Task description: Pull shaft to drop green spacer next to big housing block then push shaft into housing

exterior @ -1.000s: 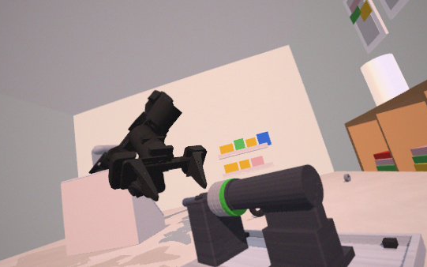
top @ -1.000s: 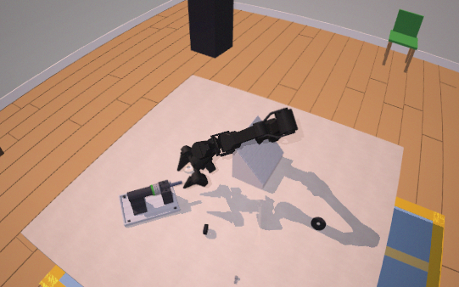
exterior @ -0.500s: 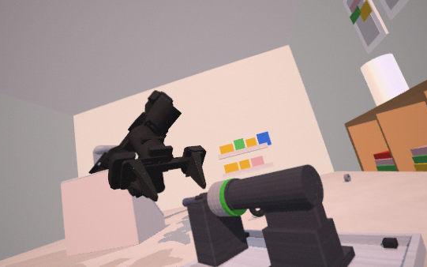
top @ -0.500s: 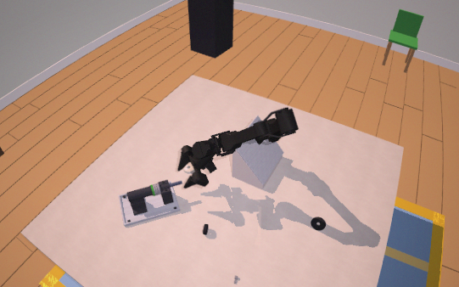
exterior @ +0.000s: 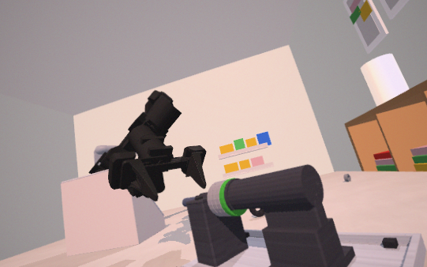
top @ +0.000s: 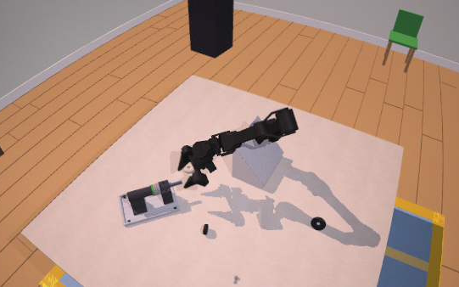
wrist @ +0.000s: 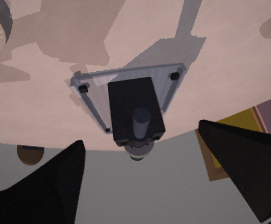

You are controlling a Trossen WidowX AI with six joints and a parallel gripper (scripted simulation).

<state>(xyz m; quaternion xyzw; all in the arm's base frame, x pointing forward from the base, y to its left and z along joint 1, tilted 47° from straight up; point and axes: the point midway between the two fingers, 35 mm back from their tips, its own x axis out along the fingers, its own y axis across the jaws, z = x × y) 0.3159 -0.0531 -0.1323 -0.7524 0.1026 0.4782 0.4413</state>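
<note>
Now: gripper tip 70 mm short of the shaft, 50 mm to the left of it and 20 mm above it. Also, from my gripper tip: green spacer 100 mm ahead, 70 mm to the right, 20 mm below; dark ring 90 mm ahead, 180 mm to the left, 80 mm below.
</note>
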